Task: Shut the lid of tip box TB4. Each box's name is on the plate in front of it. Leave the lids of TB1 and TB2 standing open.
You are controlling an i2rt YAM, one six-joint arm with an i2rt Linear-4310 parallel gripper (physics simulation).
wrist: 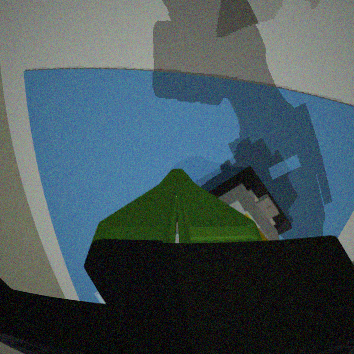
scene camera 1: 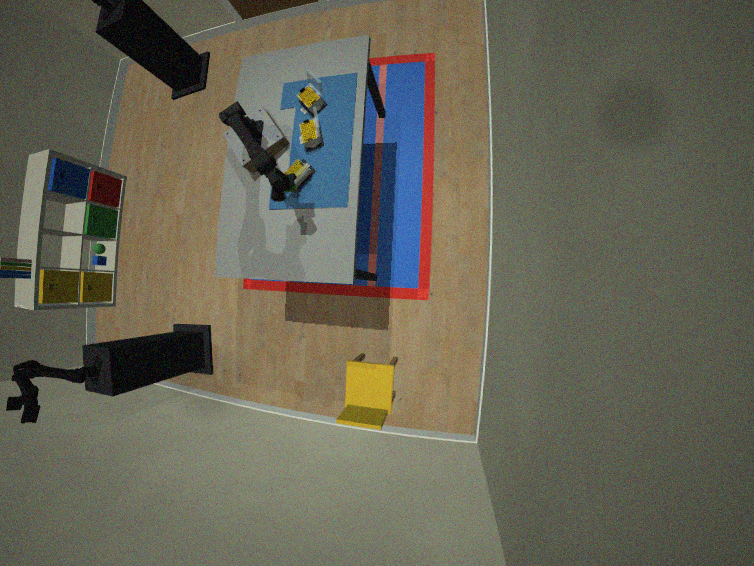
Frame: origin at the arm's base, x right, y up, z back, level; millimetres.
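Where they show: gripper, between the fingertips: (wrist: 176, 177) (scene camera 1: 297, 190); arm's base, origin of its link: (scene camera 1: 255, 137).
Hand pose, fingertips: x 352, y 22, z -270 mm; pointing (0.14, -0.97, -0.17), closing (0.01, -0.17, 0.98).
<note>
Each offset is from my fingertips to the top centre of the thing. Level surfaces: height alone.
Three tip boxes with yellow racks stand in a row on the blue mat @(dy -108 mm) (scene camera 1: 331, 164) (wrist: 100, 125): an upper box @(dx -553, dy -34, dz -26 mm) (scene camera 1: 309, 96), a middle box @(dx -344, dy -34, dz -31 mm) (scene camera 1: 310, 130) and a lower box (scene camera 1: 299, 173) (wrist: 249, 192). Pale, see-through lid parts show by the upper two; their exact angles are hard to tell. The name plates are too small to read, so I cannot tell which box is TB4. My gripper (scene camera 1: 292, 187) (wrist: 176, 177) is shut and empty, with its green fingers together. It is beside the lower box, partly covering it in both views. That box's lid is not clearly visible.
The arm (scene camera 1: 258, 155) reaches over the grey table @(dy -112 mm) (scene camera 1: 304, 255). A board-like stand (scene camera 1: 276, 147) is beside the arm. The arm's shadow falls across table and mat. Beyond the table are a yellow chair (scene camera 1: 369, 386), a shelf unit (scene camera 1: 31, 228) and two black pedestals (scene camera 1: 146, 359) (scene camera 1: 152, 45).
</note>
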